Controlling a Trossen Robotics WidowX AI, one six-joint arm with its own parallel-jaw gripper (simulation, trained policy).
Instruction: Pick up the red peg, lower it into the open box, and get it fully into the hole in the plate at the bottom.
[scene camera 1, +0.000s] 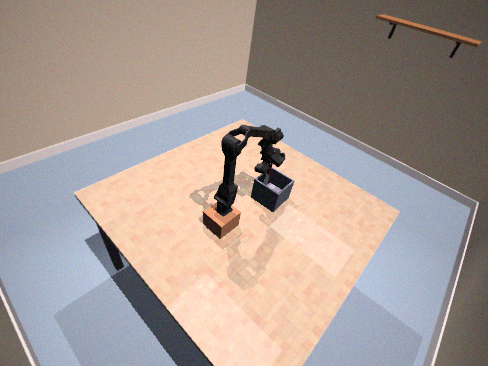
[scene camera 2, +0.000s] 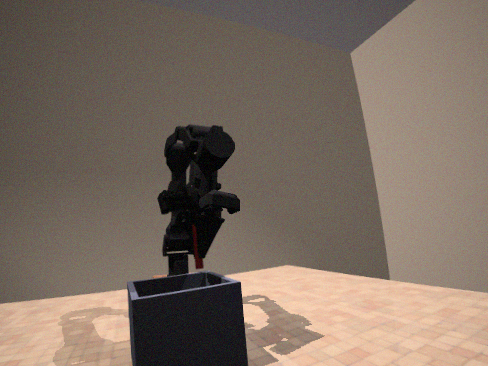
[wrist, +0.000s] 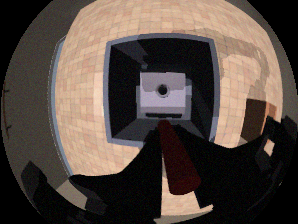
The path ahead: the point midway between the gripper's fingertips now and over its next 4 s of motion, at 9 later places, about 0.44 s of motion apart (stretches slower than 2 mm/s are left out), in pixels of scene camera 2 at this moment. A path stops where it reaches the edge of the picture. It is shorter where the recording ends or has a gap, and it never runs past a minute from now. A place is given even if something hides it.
The gripper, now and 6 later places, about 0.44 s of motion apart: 199, 258; 189, 275; 184, 294; 181, 311; 183, 322; 196, 313; 205, 297
